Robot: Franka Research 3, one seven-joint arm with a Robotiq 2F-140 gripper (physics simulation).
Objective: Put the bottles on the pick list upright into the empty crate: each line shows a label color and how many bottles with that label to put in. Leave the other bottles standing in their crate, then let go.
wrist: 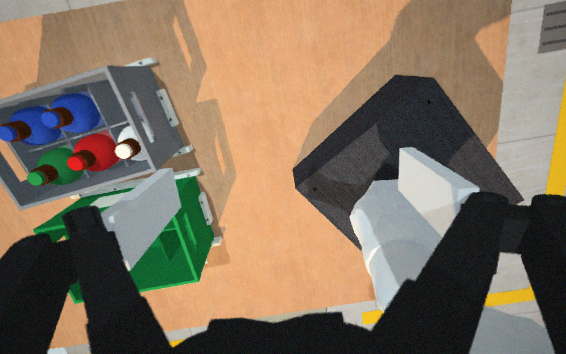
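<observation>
A dark grey crate point(140, 82) at the left holds upright bottles with coloured caps: two blue bottles point(77, 112) point(40, 125), a red bottle point(97, 152), a green bottle point(65, 167) and a white bottle point(134, 142) at its right end. A green crate point(192, 192) stands beside it, lower in the view; no bottle shows in its visible part, and the left finger hides some of it. My gripper point(285, 178) is wide open and empty, high above the table, its left finger overlapping the green crate in view. The pick list does not show.
The dark mounting base point(410, 107) and pale arm links point(395, 245) are at the right, partly behind the right finger. The wooden table point(270, 125) lies between the crates and the base. Yellow floor lines point(556, 165) run beyond the table's edge.
</observation>
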